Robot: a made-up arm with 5 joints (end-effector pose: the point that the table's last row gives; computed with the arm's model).
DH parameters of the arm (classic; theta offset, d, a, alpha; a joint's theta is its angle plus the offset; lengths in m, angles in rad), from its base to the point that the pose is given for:
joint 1: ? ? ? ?
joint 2: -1.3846 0 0.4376 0
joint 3: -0.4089 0 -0.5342 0
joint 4: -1.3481 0 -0.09 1.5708
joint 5: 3.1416 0.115 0 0
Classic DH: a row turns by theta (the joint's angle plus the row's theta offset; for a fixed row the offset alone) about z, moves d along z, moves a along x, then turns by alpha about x.
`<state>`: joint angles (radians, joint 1 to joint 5).
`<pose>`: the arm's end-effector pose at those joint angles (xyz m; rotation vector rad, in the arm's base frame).
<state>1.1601 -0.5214 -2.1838 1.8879 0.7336</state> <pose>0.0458 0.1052 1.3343 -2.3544 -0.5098 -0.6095</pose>
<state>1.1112 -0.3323 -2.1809 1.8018 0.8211</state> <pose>0.1288 0.2602 1.3074 -2.4789 -0.3621 -0.5291</pose>
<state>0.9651 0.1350 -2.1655 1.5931 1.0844</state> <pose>0.3888 0.5615 1.0981 -2.7455 0.1640 -0.3175</pose>
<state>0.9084 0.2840 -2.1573 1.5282 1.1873</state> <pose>0.4822 0.6182 0.9922 -2.8048 0.3937 -0.2465</pose>
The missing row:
joint 1: 0 0.412 0 -1.5708
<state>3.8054 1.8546 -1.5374 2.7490 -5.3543</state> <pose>-0.1901 -0.1487 -0.2101 0.0111 0.0833 1.5919</pose>
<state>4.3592 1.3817 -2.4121 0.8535 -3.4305</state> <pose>-0.3645 -0.9888 0.1490 2.2270 2.0882 -0.2421</pose>
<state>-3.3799 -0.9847 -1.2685 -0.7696 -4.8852</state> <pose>0.0576 -0.0140 1.2623 -0.0918 -0.0859 1.1583</pose>
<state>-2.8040 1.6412 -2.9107 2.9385 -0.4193</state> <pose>-0.7856 -0.2758 0.1807 -0.5442 1.3687 -0.0664</pose>
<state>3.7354 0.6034 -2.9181 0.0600 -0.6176</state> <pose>-0.5358 -0.3617 1.3022 0.5049 -0.7291 -0.0222</pose>
